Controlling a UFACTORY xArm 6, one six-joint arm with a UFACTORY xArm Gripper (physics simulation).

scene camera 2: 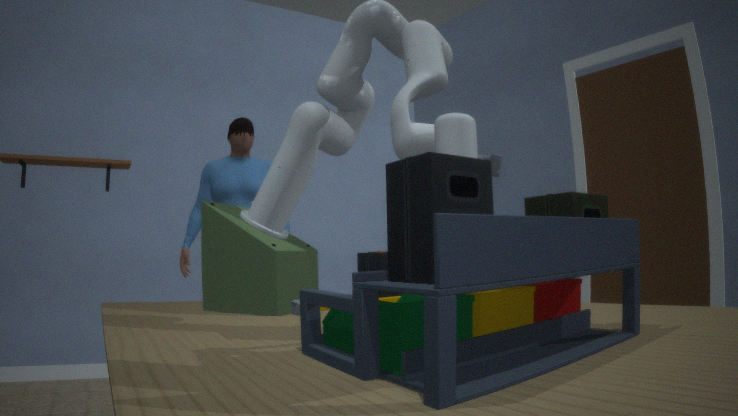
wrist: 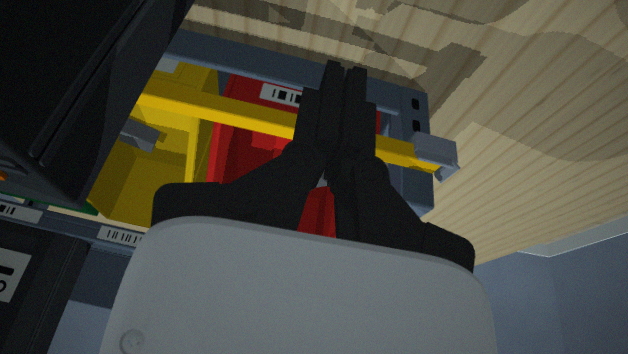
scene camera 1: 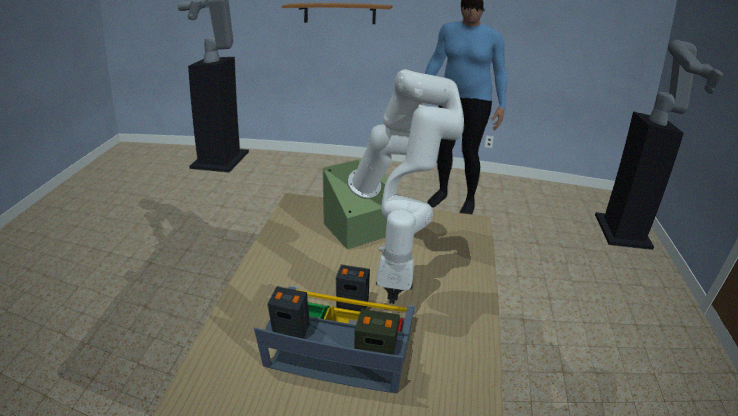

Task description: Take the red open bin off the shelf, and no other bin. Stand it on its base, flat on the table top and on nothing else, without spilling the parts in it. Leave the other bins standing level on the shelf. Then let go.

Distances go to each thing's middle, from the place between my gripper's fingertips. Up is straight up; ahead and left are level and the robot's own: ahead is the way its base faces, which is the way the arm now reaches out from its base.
Labels:
I see my gripper 12 cm to the left of the yellow bar (wrist: 159, 95) and 3 cm short of it. From my hand the other things lie so: yellow bin (scene camera 2: 496, 310): 13 cm ahead, 12 cm to the right, 2 cm below; then red open bin (scene camera 2: 552, 299): 13 cm ahead, 2 cm below, 1 cm to the right; then olive case (scene camera 2: 569, 204): 23 cm ahead, 9 cm above, 1 cm to the right.

